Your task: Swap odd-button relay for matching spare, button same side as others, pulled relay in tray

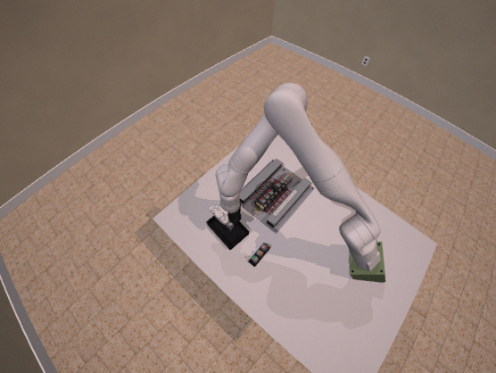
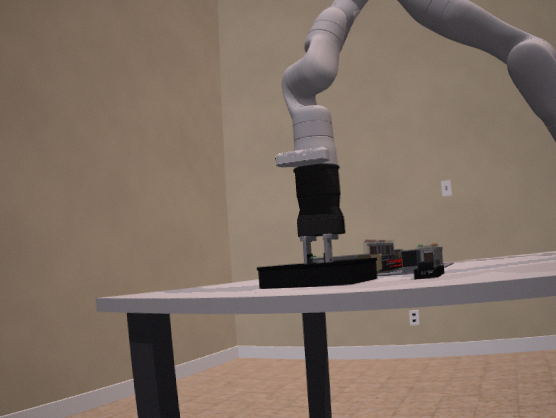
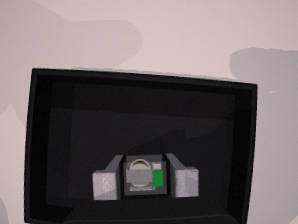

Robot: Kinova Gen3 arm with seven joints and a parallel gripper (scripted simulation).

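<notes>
My gripper is now 20 mm above the black tray, 10 mm to the right of it and 10 mm past it. The rest, counted from my hand: spare holder (180 mm behind, 40 mm to the right, 20 mm below); then relay panel (280 mm to the right, 30 mm below, 30 mm ahead); then red wiring (260 mm to the right, 20 mm behind, 10 mm below).
</notes>
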